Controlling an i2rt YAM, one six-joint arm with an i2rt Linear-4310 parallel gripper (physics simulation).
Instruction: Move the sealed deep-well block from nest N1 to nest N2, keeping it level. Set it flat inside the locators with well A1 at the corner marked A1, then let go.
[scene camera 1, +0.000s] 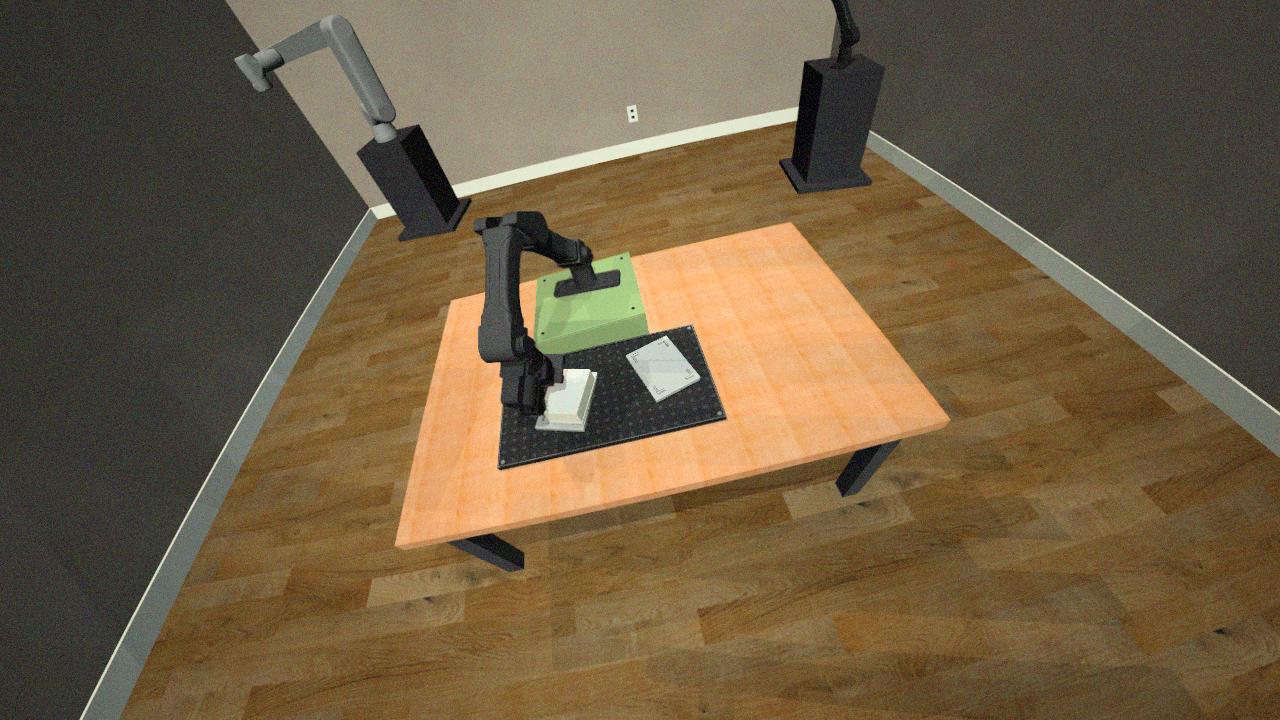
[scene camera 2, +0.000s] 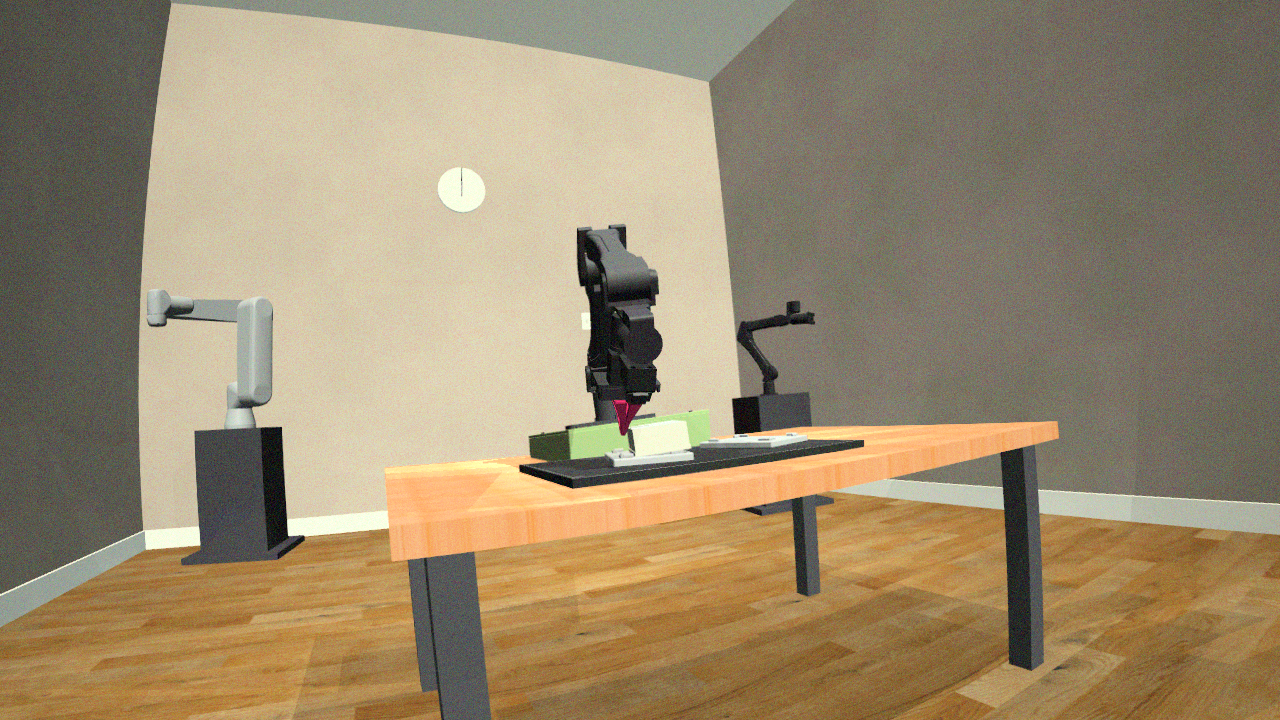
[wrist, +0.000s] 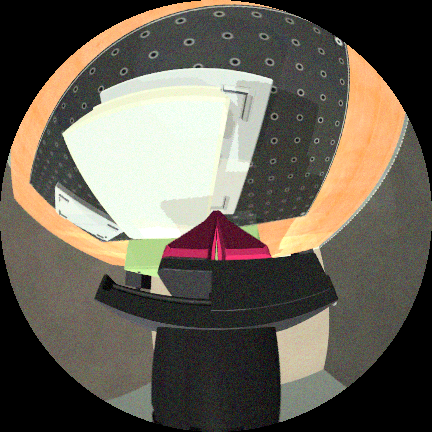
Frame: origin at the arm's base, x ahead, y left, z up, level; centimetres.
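Seen in the pictures: gripper, between the fingertips: (scene camera 1: 554, 379) (scene camera 2: 622, 434) (wrist: 216, 215); arm's base, origin of its link: (scene camera 1: 587, 284).
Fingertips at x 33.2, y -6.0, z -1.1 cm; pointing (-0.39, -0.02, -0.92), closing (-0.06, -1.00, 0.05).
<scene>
Pixels of each thing's top centre, then the offset from my fingertips to it. Level surfaces: height alone.
- pale cream deep-well block, centre of its top: (wrist: 145, 204) (scene camera 2: 655, 422) (scene camera 1: 567, 389) dy +4.3, dx +4.8, dz +1.7 cm
- light grey nest N1, centre of its top: (wrist: 181, 167) (scene camera 2: 645, 449) (scene camera 1: 566, 397) dy +2.6, dx +3.9, dz -2.5 cm
- Nest N2, centre of its top: (scene camera 2: 752, 435) (wrist: 82, 222) (scene camera 1: 661, 364) dy +25.9, dx -3.1, dz -2.5 cm
- black perforated board, centre of its top: (wrist: 122, 187) (scene camera 2: 690, 453) (scene camera 1: 603, 389) dy +11.3, dx +1.4, dz -4.2 cm
- wooden table, height of its surface: dz -5.6 cm
The pale cream deep-well block (scene camera 1: 569, 394) (scene camera 2: 660, 436) (wrist: 155, 160) sits on the light grey nest N1 (scene camera 1: 562, 427) (scene camera 2: 657, 459) (wrist: 239, 155) and looks flat. Nest N2 (scene camera 1: 664, 368) (scene camera 2: 760, 441) (wrist: 84, 216), a light grey plate with corner locators, holds no block. My gripper (scene camera 2: 623, 433) (wrist: 216, 215) is shut with its magenta fingertips together and empty. It hangs beside the block's left side, around the height of its top. In scene camera 1 the arm hides the fingertips. The A1 marks are too small to read.
Both nests stand on a black perforated board (scene camera 1: 617, 420) (scene camera 2: 572, 477) (wrist: 295, 130) on the wooden table (scene camera 1: 787, 340) (scene camera 2: 939, 438). The arm's green base block (scene camera 1: 586, 315) (scene camera 2: 586, 441) stands behind the board. Two other arms on dark pedestals stand away from the table.
</scene>
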